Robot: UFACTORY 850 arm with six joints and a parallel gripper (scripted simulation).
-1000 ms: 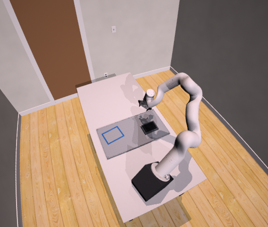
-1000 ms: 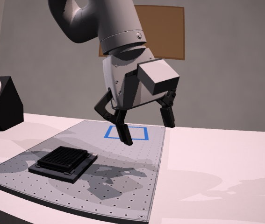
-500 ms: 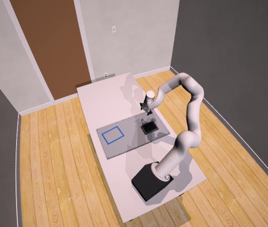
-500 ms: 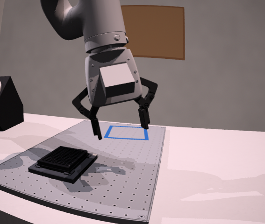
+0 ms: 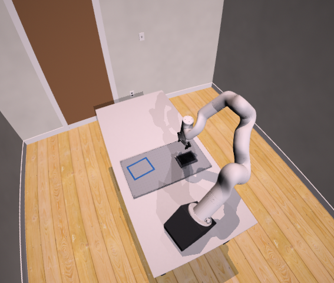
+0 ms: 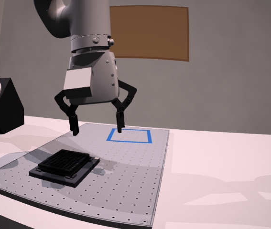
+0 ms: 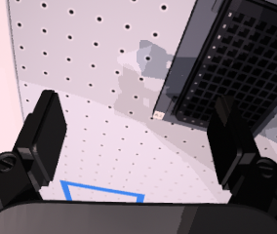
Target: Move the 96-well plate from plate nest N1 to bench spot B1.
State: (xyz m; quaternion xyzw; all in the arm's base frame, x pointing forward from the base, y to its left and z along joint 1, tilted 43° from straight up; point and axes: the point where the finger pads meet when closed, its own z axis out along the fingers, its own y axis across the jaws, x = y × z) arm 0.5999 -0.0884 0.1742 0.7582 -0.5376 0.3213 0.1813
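Right now the black 96-well plate is 80 mm behind my hand, 10 mm to the left of it and 90 mm below it. Round my hand: plate nest N1: 80 mm behind, 10 mm to the left, 100 mm below.
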